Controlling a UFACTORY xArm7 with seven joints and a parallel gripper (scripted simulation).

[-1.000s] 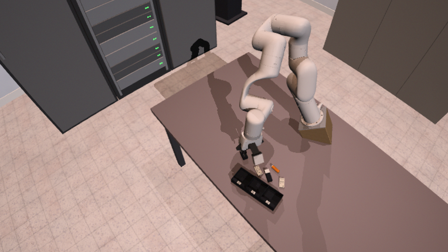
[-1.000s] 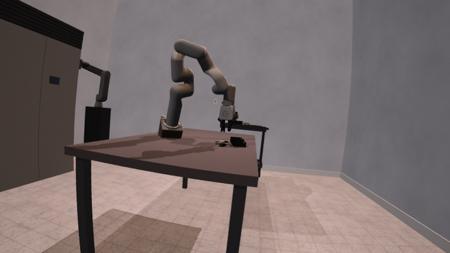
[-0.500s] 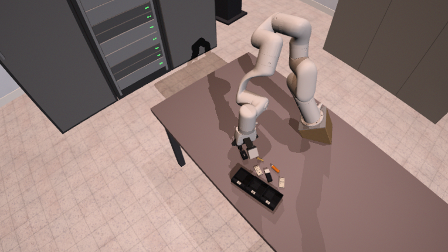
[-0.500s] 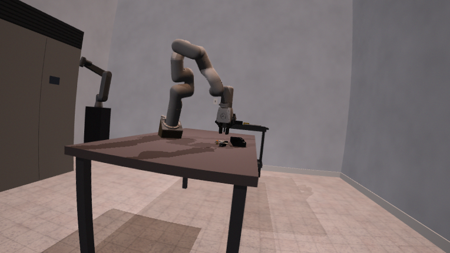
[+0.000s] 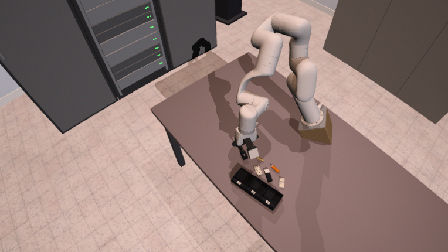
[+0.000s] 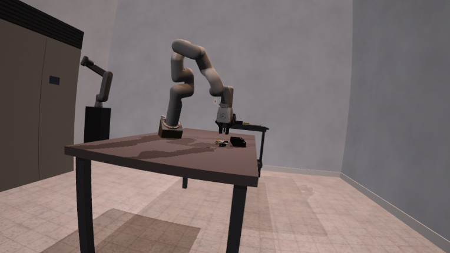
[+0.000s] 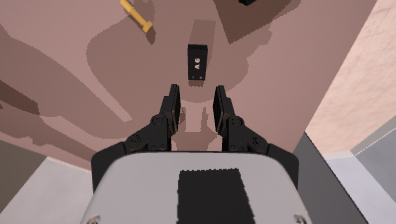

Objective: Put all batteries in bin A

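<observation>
My gripper is now 9 cm above the black 9V battery and 1 cm to the left of it. Round my hand: black-and-white stick: 16 cm to the left, 9 cm below, 1 cm ahead; then brass bolt: 9 cm below, 8 cm to the left, 4 cm behind; then orange battery: 18 cm to the left, 9 cm below, 4 cm behind.
</observation>
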